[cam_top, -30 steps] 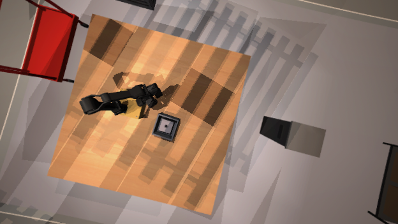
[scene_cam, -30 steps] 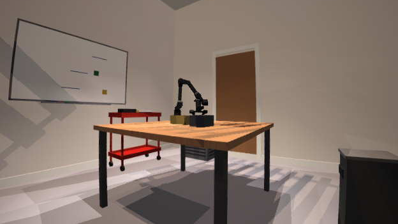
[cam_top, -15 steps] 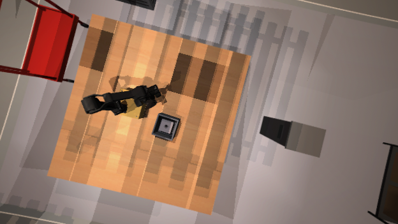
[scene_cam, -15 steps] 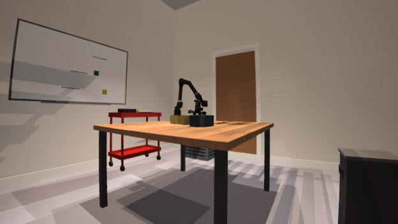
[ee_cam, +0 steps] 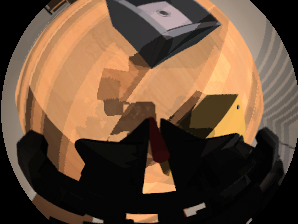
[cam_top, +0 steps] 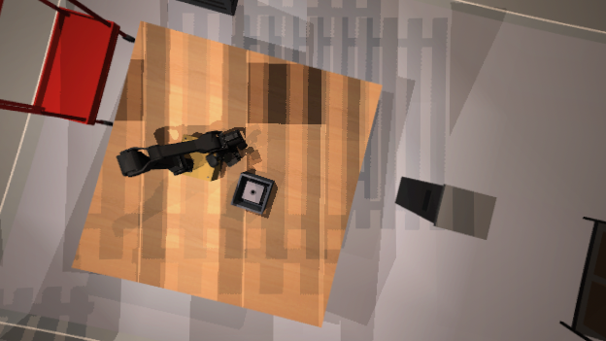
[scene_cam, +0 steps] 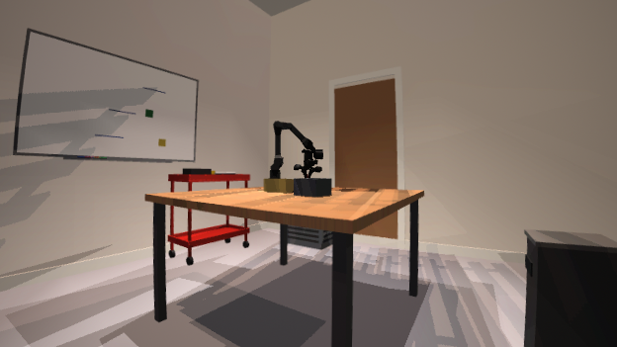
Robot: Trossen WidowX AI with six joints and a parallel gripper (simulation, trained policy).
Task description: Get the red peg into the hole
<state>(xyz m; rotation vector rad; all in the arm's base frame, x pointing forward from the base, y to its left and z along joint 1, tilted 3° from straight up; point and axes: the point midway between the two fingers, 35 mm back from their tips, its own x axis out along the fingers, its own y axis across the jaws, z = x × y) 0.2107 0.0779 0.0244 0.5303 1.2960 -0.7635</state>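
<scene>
The pale plate is 120 mm ahead of my gripper tip, 170 mm to the right of it and 30 mm below it. Round my gripper tip: red peg: 10 mm behind, 10 mm to the left; then dark box: 120 mm ahead, 170 mm to the right, 50 mm below.
</scene>
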